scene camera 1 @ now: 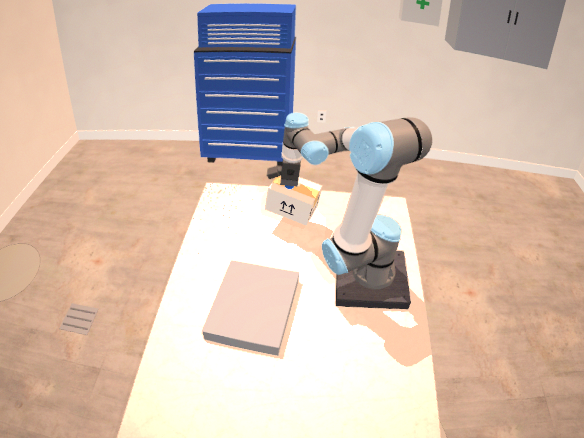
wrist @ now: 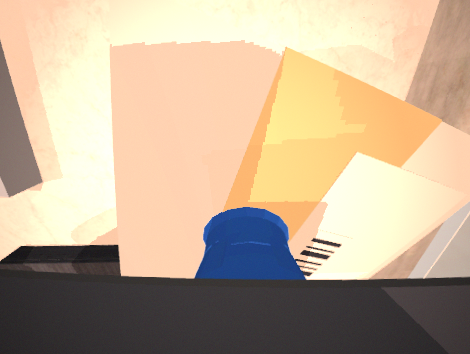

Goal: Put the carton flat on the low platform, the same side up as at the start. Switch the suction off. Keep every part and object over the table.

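Places are measured from the arm's base along level axes (x left, y down, z back), in millimetres.
Where they show: end effector, tool point: (scene camera 1: pixel 288 188) (wrist: pixel 246 214); arm's base, origin of the base link: (scene camera 1: pixel 373 273).
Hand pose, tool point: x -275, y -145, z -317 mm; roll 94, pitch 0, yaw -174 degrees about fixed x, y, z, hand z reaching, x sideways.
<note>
Things, the pixels of their top centre, and the offset from my tool point. Level surfaces: height alone.
- carton, middle of its top: (wrist: pixel 266 294) (scene camera 1: pixel 294 182) dx -5, dy -23, dz +22 mm
- low grey platform, middle of its top: (scene camera 1: pixel 252 301) dx +433, dy +136, dz -87 mm
- table, its level: dy +184 mm
The carton (scene camera 1: pixel 292 204) (wrist: pixel 300 165) hangs in the air over the far part of the table, with its shadow apart from it. Its white front shows two arrows pointing up, and its right end looks slightly lower. In the wrist view its orange top area and a white label with a barcode show. My gripper, a blue suction cup (scene camera 1: pixel 289 187) (wrist: pixel 246 212), is on the carton's top and holds it; the exact contact is partly hidden. The low grey platform (scene camera 1: pixel 252 307) lies flat on the table, nearer the camera and to the left of the arm's base.
The table (scene camera 1: pixel 210 395) is pale and brightly lit. The arm's dark base plate (scene camera 1: pixel 372 299) stands near the table's right edge. A blue drawer cabinet (scene camera 1: pixel 242 90) stands on the floor behind the table's far edge. The far edge runs close behind the carton.
</note>
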